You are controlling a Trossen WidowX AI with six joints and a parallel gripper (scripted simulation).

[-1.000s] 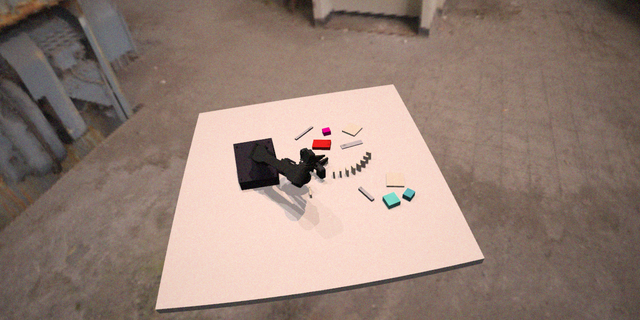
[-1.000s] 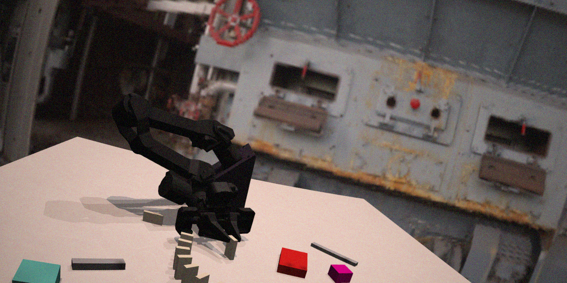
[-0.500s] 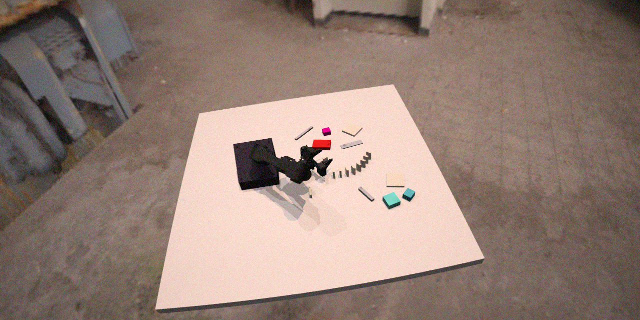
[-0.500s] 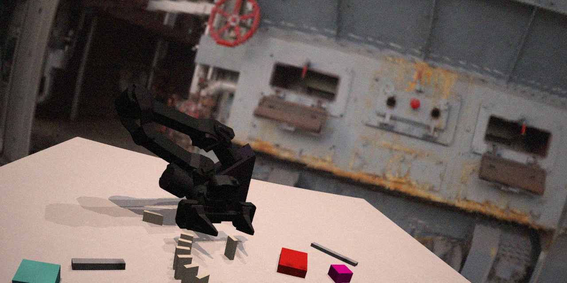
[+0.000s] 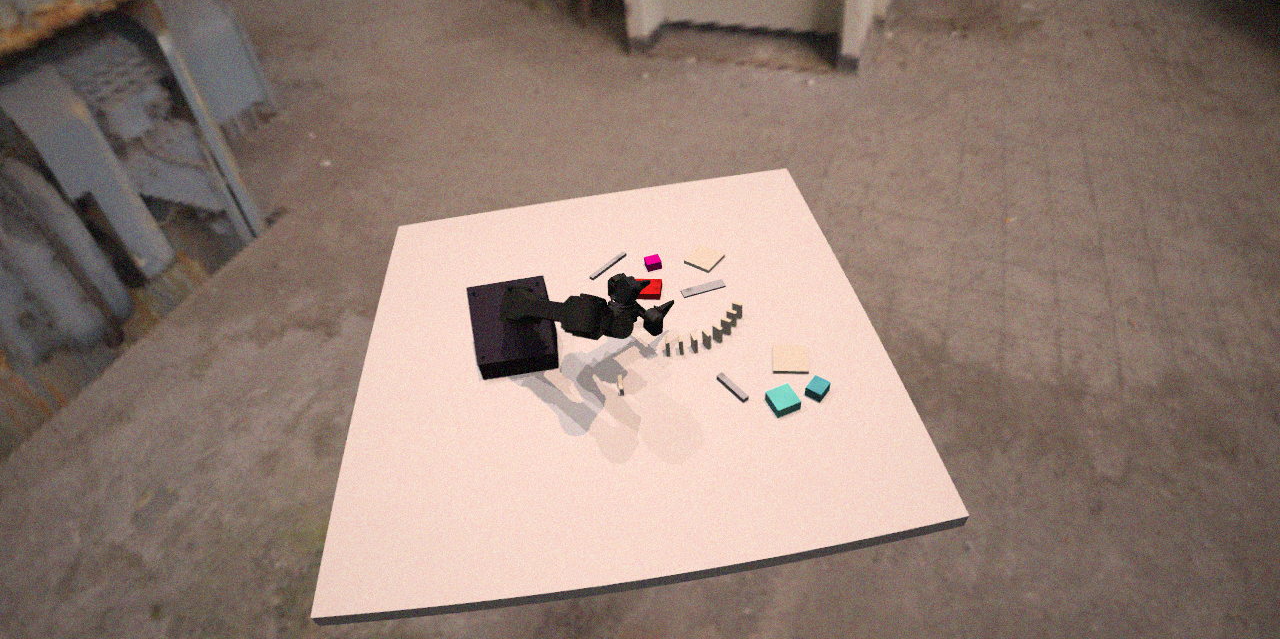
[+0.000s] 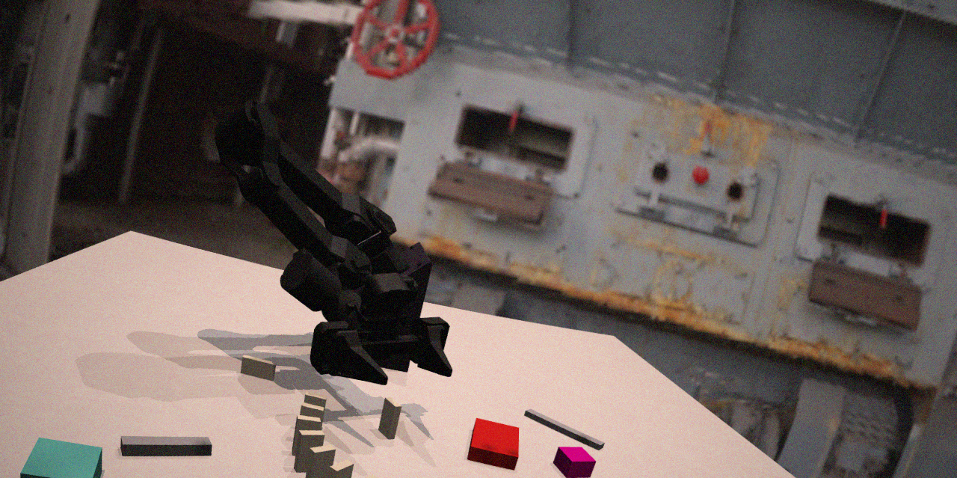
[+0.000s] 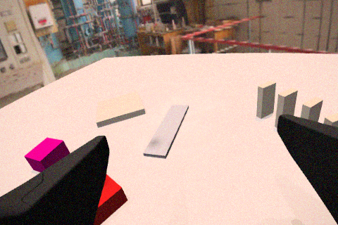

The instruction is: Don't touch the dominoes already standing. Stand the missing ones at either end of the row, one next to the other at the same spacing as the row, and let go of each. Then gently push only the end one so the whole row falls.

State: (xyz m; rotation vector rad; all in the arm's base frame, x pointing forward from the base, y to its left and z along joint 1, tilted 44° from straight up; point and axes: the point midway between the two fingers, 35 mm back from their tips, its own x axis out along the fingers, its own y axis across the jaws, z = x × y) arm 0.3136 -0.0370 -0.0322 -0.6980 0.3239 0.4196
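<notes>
Now: gripper tip 3 cm past the red block, 12 cm to the right of it and 9 cm above it. Also, from my gripper tip: grey bar: 12 cm ahead, 9 cm to the left, 10 cm below; then magenta cube: 1 cm ahead, 22 cm to the left, 9 cm below.
</notes>
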